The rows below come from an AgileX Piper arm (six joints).
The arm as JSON. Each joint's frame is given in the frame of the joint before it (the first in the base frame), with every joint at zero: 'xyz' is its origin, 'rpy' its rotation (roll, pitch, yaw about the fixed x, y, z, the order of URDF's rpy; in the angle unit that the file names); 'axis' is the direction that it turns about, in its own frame. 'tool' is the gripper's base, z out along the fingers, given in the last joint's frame.
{
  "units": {
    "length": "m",
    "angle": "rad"
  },
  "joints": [
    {
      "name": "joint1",
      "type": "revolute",
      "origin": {
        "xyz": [
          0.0,
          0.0,
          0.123
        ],
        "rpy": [
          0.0,
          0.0,
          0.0
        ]
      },
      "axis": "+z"
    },
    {
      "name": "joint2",
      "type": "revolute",
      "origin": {
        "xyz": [
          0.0,
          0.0,
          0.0
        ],
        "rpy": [
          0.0,
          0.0,
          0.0
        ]
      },
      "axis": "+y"
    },
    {
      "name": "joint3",
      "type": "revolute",
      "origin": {
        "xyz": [
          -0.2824,
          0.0,
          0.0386
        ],
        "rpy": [
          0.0,
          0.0,
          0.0
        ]
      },
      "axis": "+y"
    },
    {
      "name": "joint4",
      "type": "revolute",
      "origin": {
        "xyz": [
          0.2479,
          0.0,
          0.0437
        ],
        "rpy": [
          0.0,
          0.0,
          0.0
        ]
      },
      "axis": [
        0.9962,
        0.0,
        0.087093
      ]
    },
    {
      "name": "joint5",
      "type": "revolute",
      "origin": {
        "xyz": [
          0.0,
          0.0,
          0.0
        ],
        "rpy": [
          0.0,
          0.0,
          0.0
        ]
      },
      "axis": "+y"
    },
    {
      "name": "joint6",
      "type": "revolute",
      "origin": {
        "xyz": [
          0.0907,
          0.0,
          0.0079
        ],
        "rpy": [
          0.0,
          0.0,
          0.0
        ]
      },
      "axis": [
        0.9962,
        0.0,
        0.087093
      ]
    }
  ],
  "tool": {
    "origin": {
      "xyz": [
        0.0,
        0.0,
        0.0
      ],
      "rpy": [
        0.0,
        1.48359,
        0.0
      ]
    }
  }
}
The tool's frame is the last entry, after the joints.
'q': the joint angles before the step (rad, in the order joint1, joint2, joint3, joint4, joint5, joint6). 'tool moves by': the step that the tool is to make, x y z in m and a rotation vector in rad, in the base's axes. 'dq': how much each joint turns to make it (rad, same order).
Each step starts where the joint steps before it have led.
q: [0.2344, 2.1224, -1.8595, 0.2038, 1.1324, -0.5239]
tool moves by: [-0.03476, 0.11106, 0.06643, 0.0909, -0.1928, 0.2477]
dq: [0.2497, -0.0249, -0.1930, 0.0167, 0.0059, 0.0013]
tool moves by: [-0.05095, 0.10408, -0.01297, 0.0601, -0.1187, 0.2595]
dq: [0.2418, 0.0498, -0.0109, 0.0143, -0.1619, -0.0648]
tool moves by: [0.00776, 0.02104, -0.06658, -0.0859, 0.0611, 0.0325]
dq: [0.0233, 0.1358, -0.0001, -0.0126, -0.0301, -0.0182]
